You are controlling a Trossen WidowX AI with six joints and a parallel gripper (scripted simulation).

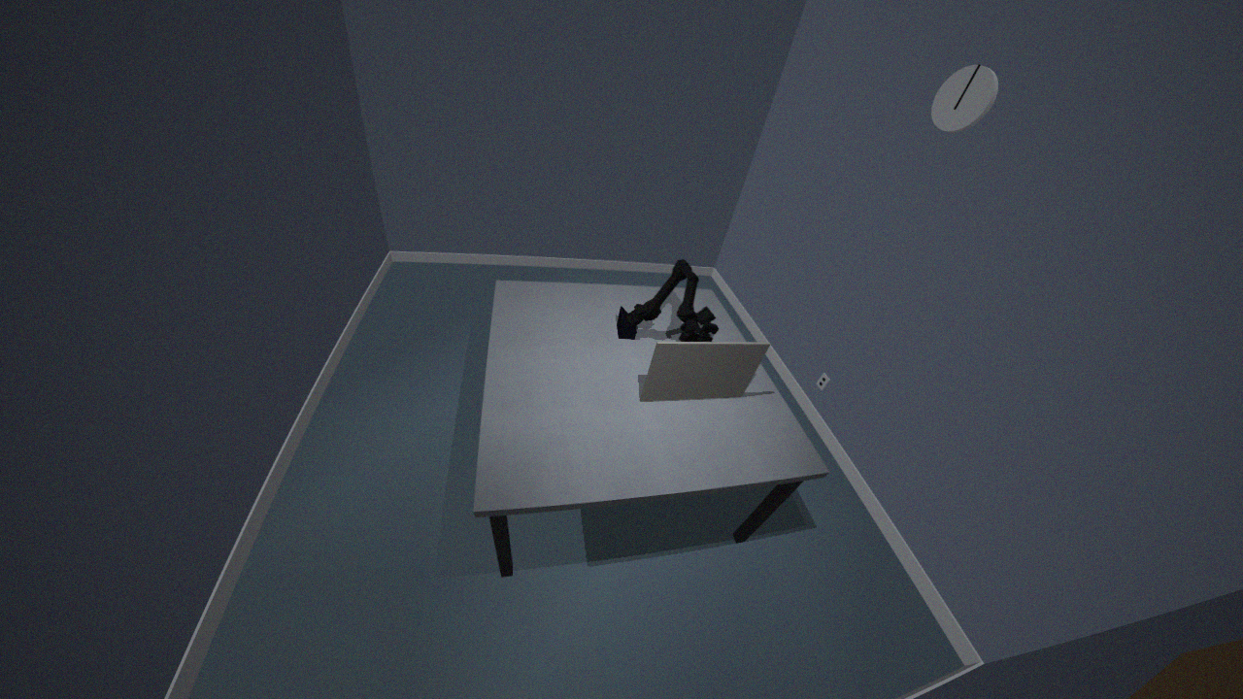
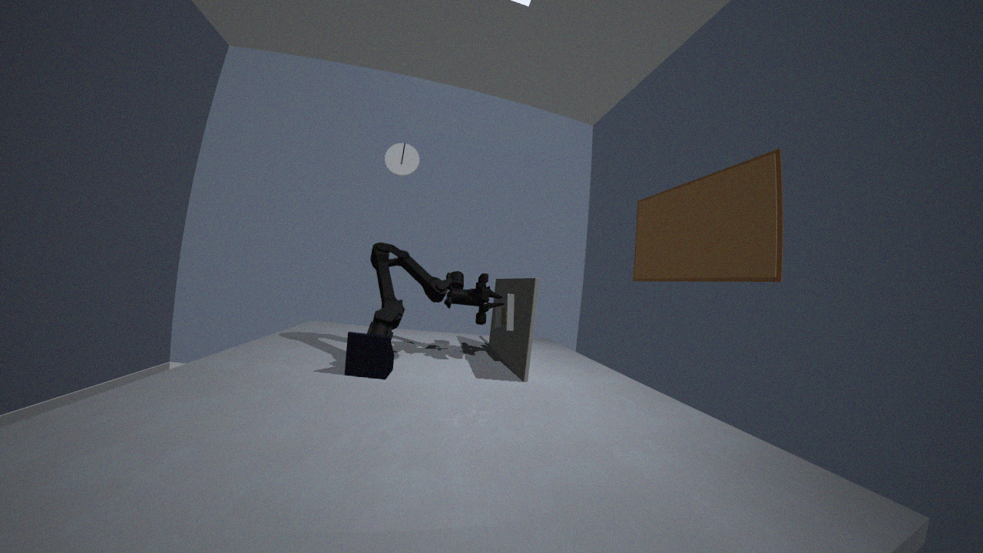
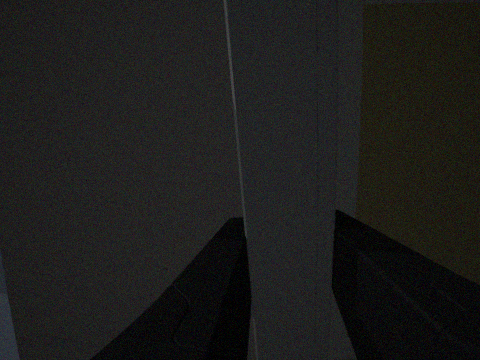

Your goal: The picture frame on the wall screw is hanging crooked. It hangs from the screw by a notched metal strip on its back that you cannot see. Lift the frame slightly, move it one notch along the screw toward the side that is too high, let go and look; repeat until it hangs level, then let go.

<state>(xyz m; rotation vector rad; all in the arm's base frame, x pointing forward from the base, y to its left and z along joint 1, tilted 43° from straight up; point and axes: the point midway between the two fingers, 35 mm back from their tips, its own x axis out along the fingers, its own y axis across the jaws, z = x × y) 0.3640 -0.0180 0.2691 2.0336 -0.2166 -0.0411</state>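
Now: the picture frame 5 cm below my gripper tip, 2 cm to the right of it and 1 cm ahead of it. Round my gripper tip: wall panel: 7 cm below, 2 cm ahead.
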